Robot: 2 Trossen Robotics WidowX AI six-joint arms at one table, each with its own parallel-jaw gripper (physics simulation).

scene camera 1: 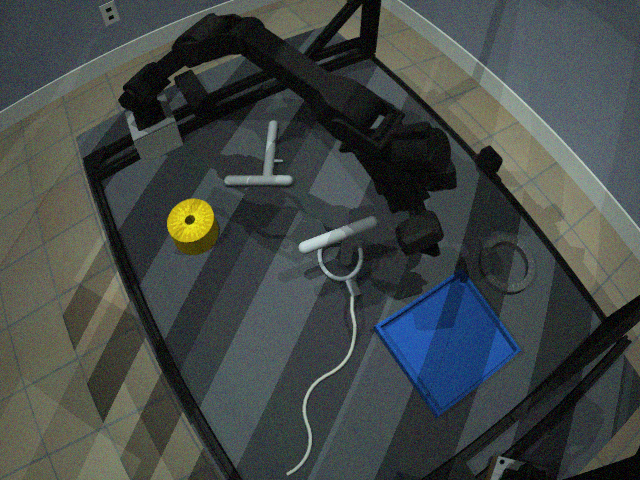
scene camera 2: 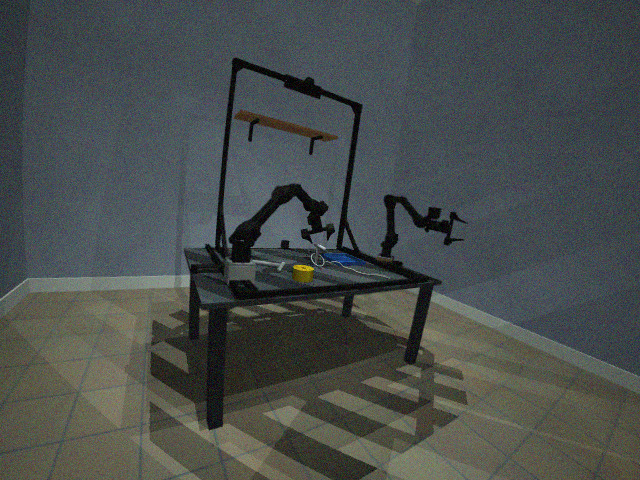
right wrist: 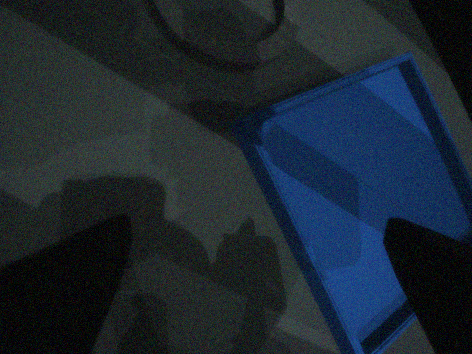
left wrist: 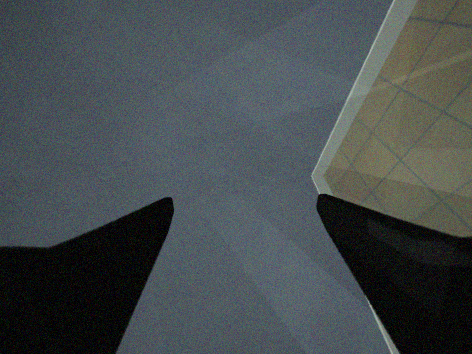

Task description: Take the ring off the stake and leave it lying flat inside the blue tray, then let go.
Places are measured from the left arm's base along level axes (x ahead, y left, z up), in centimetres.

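Pixels of known places: left gripper, fingertip midpoint: (scene camera 2: pixel 466 231) (left wrist: pixel 245 202); right gripper, fingertip midpoint: (scene camera 2: pixel 319 242) (right wrist: pixel 260 229); left arm's base, origin of the base link: (scene camera 2: pixel 385 256); right arm's base, origin of the base link: (scene camera 1: pixel 149 116) (scene camera 2: pixel 240 260).
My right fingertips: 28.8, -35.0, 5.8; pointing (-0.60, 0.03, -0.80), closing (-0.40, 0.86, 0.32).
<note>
For each thing: its middle in the pictures, then the offset to it from my right fingertips, as dx, dy, dz. "*": a spot on its surface instead.
- pale ring, body centre: (scene camera 1: pixel 343 263) (scene camera 2: pixel 320 260) +12.3, +6.3, -7.8
- stake whose pale crossbar, body centre: (scene camera 1: pixel 337 257) (scene camera 2: pixel 317 260) +13.7, +5.5, -7.8
- blue tray, body centre: (right wrist: pixel 386 189) (scene camera 1: pixel 450 341) (scene camera 2: pixel 342 259) -9.8, +12.5, -9.3
- yellow cylinder, body centre: (scene camera 1: pixel 192 226) (scene camera 2: pixel 302 273) +40.1, +9.8, -7.9
- grey T-shaped bar piece, body centre: (scene camera 1: pixel 261 151) (scene camera 2: pixel 266 264) +36.5, -11.7, -9.4
- flat dark grey ring, surface spot: (scene camera 1: pixel 486 272) * -12.8, -2.2, -8.9
- pale cord, surface spot: (scene camera 1: pixel 354 330) * +6.4, +16.5, -8.4
A pale ring (scene camera 1: pixel 341 279) (scene camera 2: pixel 310 259) with a thin tail hangs tilted at a stake whose pale crossbar (scene camera 1: pixel 338 235) (scene camera 2: pixel 321 246) hides the ring's upper part. The blue tray (scene camera 1: pixel 439 356) (scene camera 2: pixel 343 258) (right wrist: pixel 410 150) lies flat and holds nothing. My right gripper (scene camera 2: pixel 318 238) (right wrist: pixel 260 229) is open and empty, above the stake in scene camera 2; in scene camera 1 the arm hides part of it. My left gripper (scene camera 2: pixel 464 231) (left wrist: pixel 245 202) is open and empty, held up beyond the table, facing the wall.
A yellow cylinder (scene camera 1: pixel 195 243) (scene camera 2: pixel 302 273) stands at the left of scene camera 1. A grey T-shaped bar piece (scene camera 1: pixel 258 179) lies above it to the right. A flat dark grey ring (scene camera 1: pixel 486 272) lies beside the tray. A pale cord (scene camera 1: pixel 354 330) curves across the table below the stake.
</note>
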